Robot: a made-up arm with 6 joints. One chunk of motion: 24 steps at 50 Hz.
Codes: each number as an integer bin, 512 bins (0 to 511) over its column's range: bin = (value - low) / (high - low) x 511, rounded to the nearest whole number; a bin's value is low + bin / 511 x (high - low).
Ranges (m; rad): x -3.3..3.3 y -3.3..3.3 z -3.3..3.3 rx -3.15..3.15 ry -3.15..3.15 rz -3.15..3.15
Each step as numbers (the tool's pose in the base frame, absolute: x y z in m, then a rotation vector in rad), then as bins.
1 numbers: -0.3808 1.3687 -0.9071 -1.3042 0.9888 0.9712
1 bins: 226 361 185 150 336 334
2 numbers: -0.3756 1.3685 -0.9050 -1.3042 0.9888 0.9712
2 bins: 226 361 185 150 336 334
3 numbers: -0.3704 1.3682 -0.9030 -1.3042 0.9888 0.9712
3 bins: 227 361 186 150 336 334
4 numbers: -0.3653 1.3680 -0.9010 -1.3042 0.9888 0.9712
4 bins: 227 361 186 150 336 334
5 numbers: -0.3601 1.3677 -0.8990 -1.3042 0.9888 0.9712
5 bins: 228 361 186 150 336 334
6 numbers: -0.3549 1.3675 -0.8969 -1.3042 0.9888 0.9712
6 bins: 228 361 186 150 336 334
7 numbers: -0.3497 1.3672 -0.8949 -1.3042 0.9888 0.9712
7 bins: 228 361 186 150 336 334
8 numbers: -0.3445 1.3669 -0.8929 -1.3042 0.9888 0.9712
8 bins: 229 361 186 150 336 334
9 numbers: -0.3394 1.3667 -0.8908 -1.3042 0.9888 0.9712
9 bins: 229 361 187 150 336 334
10 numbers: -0.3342 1.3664 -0.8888 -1.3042 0.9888 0.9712
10 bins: 230 361 187 150 336 334
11 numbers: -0.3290 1.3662 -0.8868 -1.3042 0.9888 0.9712
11 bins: 230 361 187 150 336 334
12 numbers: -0.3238 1.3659 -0.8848 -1.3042 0.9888 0.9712
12 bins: 230 361 187 150 336 334
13 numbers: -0.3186 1.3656 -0.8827 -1.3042 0.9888 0.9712
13 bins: 231 361 187 150 336 334
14 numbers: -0.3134 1.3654 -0.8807 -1.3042 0.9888 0.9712
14 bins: 231 361 187 150 336 334
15 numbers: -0.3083 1.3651 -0.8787 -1.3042 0.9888 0.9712
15 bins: 232 361 187 150 336 334
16 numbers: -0.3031 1.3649 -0.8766 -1.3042 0.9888 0.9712
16 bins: 232 361 188 150 336 334
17 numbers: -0.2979 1.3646 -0.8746 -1.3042 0.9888 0.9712
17 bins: 232 361 188 150 336 334
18 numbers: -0.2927 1.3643 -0.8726 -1.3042 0.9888 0.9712
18 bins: 233 361 188 150 336 334
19 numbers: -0.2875 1.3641 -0.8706 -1.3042 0.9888 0.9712
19 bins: 233 361 188 150 336 334
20 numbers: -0.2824 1.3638 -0.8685 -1.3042 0.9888 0.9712
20 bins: 234 361 188 150 336 334
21 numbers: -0.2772 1.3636 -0.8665 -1.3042 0.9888 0.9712
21 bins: 234 361 188 150 336 334
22 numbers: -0.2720 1.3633 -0.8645 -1.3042 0.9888 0.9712
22 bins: 234 361 189 150 336 334
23 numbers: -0.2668 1.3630 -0.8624 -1.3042 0.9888 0.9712
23 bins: 235 361 189 150 336 334
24 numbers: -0.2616 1.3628 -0.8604 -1.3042 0.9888 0.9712
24 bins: 235 361 189 150 336 334
